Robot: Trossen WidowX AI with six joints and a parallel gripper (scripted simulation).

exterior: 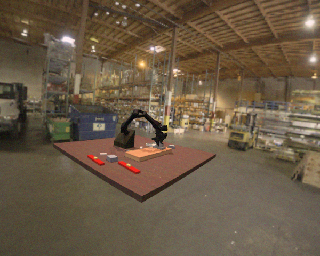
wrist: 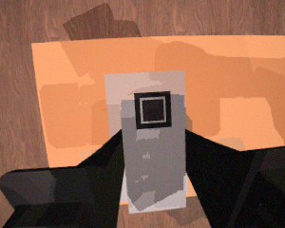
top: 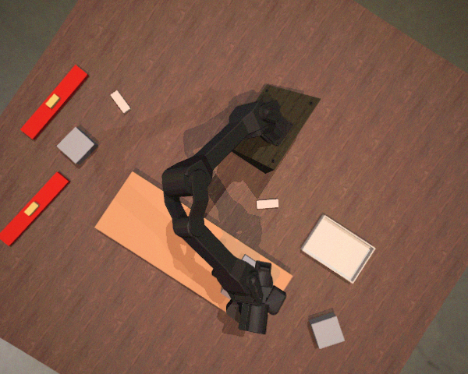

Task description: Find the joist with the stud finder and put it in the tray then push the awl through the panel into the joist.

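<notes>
Now: the white tray 23 cm behind my gripper tip, 17 cm to the left of it and 5 cm below it. Also, from my gripper tip: grey stud finder 1 cm ahead, 2 cm above; awl 18 cm behind, 27 cm to the right, 6 cm below.
</notes>
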